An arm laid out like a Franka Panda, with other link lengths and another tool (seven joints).
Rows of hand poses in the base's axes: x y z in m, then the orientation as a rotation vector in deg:
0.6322, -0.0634, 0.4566, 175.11, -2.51, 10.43
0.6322, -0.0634, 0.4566, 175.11, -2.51, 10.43
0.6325, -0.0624, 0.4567, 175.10, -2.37, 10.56
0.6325, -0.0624, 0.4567, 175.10, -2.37, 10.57
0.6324, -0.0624, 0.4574, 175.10, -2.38, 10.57
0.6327, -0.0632, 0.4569, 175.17, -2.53, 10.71
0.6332, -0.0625, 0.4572, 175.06, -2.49, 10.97
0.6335, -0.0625, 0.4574, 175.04, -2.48, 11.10
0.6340, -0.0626, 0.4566, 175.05, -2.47, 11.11
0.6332, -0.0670, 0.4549, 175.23, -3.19, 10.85
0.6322, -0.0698, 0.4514, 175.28, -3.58, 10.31
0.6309, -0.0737, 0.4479, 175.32, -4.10, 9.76
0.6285, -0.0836, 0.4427, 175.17, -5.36, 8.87
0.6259, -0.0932, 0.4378, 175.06, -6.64, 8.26
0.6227, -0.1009, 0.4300, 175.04, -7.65, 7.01
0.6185, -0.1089, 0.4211, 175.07, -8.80, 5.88
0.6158, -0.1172, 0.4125, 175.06, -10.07, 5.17
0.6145, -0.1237, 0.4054, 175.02, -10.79, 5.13
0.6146, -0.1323, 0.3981, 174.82, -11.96, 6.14
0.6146, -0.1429, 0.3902, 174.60, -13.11, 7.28
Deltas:
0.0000, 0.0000, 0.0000, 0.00, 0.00, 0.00
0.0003, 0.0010, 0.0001, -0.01, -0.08, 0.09
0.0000, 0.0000, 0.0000, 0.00, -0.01, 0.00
-0.0001, 0.0000, 0.0007, 0.00, 0.00, -0.01
0.0003, -0.0008, -0.0005, 0.08, -0.09, -0.09
0.0005, 0.0007, 0.0003, -0.10, -0.17, 0.03
0.0003, 0.0000, 0.0002, -0.01, -0.09, 0.01
0.0005, -0.0001, -0.0008, 0.01, -0.01, 0.01
-0.0008, -0.0044, -0.0017, 0.21, 0.16, -0.46
-0.0010, -0.0028, -0.0035, 0.05, 0.34, -0.27
-0.0013, -0.0039, -0.0035, 0.05, 0.35, -0.35
-0.0024, -0.0099, -0.0052, -0.10, 0.55, -0.85
-0.0026, -0.0096, -0.0049, -0.04, 0.36, -0.86
-0.0032, -0.0077, -0.0078, 0.03, 0.79, -0.69
-0.0042, -0.0080, -0.0089, 0.10, 0.70, -0.78
-0.0027, -0.0083, -0.0086, 0.09, 0.43, -0.84
-0.0013, -0.0065, -0.0071, 0.02, 0.01, -0.47
0.0001, -0.0086, -0.0073, -0.11, -0.69, -0.75
0.0000, -0.0106, -0.0079, -0.12, -0.77, -0.73

